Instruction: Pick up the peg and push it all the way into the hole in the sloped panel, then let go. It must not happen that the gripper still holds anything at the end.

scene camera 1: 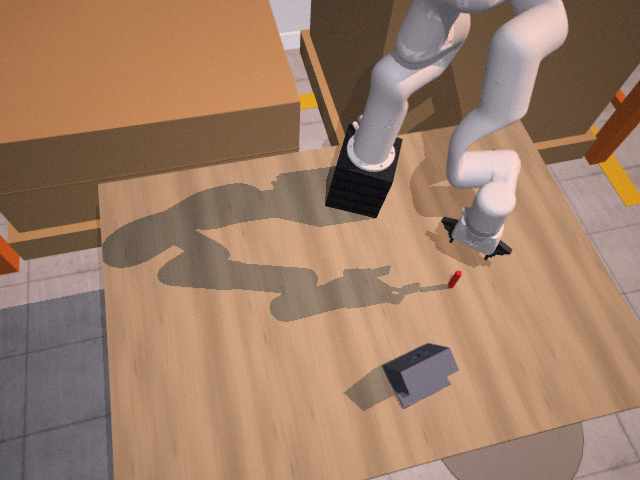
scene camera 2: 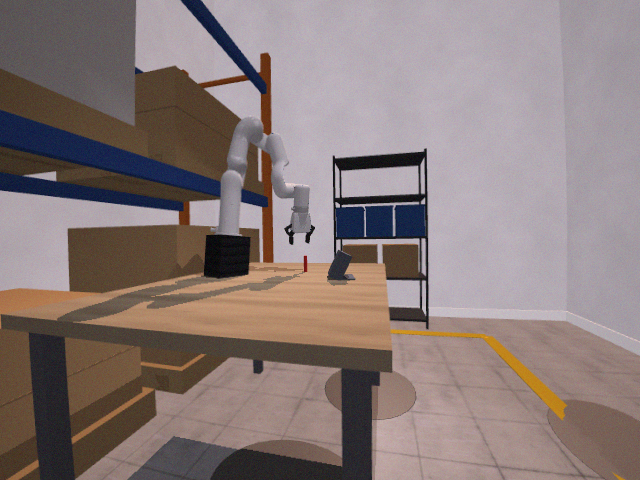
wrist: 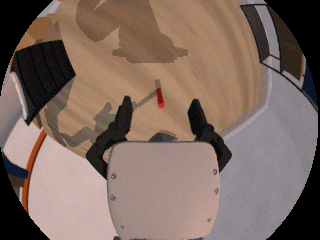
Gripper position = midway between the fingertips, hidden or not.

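Note:
The gripper (scene camera 1: 470, 246) (wrist: 161, 103) is visible, in the wrist view as well.

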